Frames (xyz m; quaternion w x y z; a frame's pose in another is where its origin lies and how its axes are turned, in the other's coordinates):
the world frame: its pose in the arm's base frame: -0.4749 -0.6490 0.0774 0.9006 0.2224 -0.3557 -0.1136
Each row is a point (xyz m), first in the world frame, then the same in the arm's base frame.
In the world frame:
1: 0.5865 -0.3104 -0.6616
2: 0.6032 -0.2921 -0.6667
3: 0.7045 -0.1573 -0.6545
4: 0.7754 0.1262 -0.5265
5: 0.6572 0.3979 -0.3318
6: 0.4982 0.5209 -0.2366
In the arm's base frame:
1: 0.3910 -0.9219 -0.1546
2: 0.4074 -0.9103 -0.1393
3: 0.4783 -0.8330 -0.0067
4: 0.4541 -0.6515 0.2546
5: 0.2468 -0.4331 0.4418
6: 0.0721 -0.2982 0.4689

